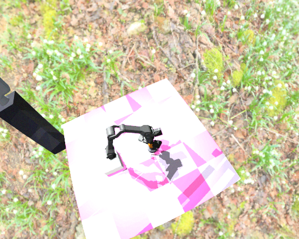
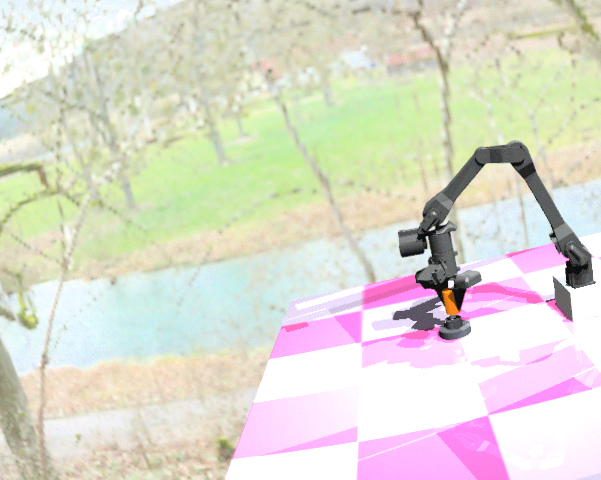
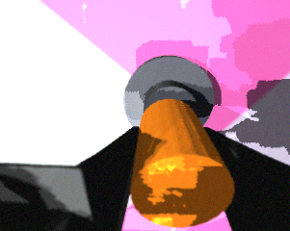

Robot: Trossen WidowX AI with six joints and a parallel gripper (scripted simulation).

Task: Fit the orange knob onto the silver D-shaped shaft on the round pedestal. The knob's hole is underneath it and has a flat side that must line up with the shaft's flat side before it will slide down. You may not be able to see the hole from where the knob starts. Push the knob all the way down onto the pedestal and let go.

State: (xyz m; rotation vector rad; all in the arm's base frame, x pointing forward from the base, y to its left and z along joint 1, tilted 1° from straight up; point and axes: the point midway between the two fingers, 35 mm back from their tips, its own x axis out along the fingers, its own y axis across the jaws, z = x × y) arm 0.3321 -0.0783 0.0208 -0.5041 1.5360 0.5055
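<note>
The orange knob lies 3 cm above my gripper tip. From my gripper tip the other things lie so: round pedestal: 4 cm below.
</note>
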